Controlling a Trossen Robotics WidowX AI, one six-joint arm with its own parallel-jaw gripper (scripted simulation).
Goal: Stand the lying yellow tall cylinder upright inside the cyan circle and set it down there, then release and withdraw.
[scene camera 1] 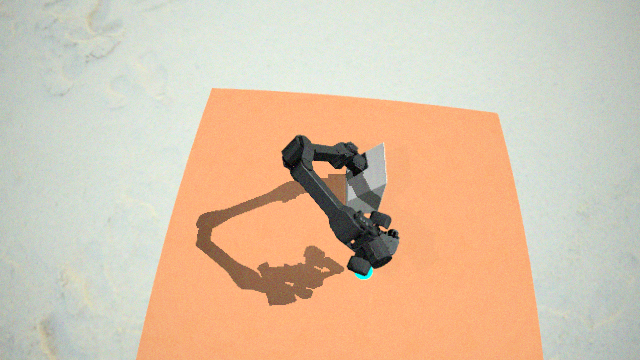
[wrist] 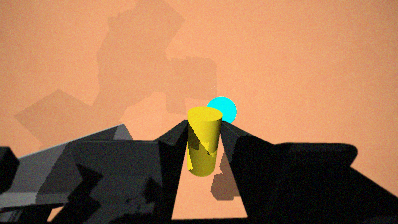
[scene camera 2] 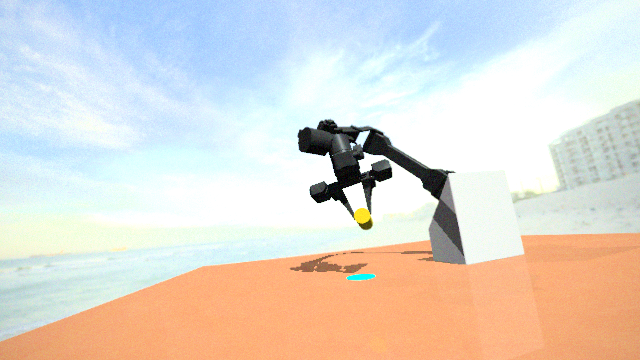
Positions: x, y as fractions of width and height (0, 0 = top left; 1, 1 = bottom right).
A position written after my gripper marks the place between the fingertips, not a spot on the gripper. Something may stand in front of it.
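My gripper (scene camera 2: 0.57, 0.60) can be seen in scene camera 1 (scene camera 1: 0.58, 0.70) as well, and in the wrist view (wrist: 0.51, 0.56). My gripper holds a yellow tall cylinder (wrist: 0.51, 0.55).
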